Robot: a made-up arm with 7 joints.
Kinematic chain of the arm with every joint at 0, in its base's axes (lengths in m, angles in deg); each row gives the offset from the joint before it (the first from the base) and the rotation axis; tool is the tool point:
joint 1: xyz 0 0 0.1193 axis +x
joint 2: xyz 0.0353 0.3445 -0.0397 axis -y
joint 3: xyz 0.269 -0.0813 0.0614 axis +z
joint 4: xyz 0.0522 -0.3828 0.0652 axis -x
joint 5: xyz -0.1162 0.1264 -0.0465 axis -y
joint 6: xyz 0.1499 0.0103 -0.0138 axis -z
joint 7: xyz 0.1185 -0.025 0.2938 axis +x
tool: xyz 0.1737 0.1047 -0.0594
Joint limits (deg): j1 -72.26..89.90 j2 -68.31..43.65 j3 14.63..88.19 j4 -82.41..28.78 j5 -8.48..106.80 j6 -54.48..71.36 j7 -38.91..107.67
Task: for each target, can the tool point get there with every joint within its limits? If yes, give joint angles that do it. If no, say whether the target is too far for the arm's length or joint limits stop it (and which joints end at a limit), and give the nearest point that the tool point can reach.
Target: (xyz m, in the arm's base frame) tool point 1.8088 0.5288 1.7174
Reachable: no: too far | nearest point 0.9389 0.2626 0.9128 | short by 1.214 m
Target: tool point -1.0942 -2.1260 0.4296
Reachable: no: too far | nearest point 0.0123 -0.9362 0.3424 | short by 1.627 m
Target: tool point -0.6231 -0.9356 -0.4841
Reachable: no: joint limits stop it (at a limit: joint 1, joint 2, joint 3, joint 7) | nearest point -0.2483 -0.6094 -0.2554 | short by 0.547 m
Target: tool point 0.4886 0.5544 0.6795
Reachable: yes | joints -3.35 13.99 78.82 -37.50 3.38 -19.41 16.17
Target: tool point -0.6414 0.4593 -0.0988
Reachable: no: joint limits stop it (at a limit: joint 1, joint 2, joint 3, joint 7) | nearest point -0.3517 0.3622 0.0535 | short by 0.341 m
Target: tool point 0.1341 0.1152 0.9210
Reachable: yes | joints -4.05 30.12 80.98 -15.30 58.81 -13.47 80.10
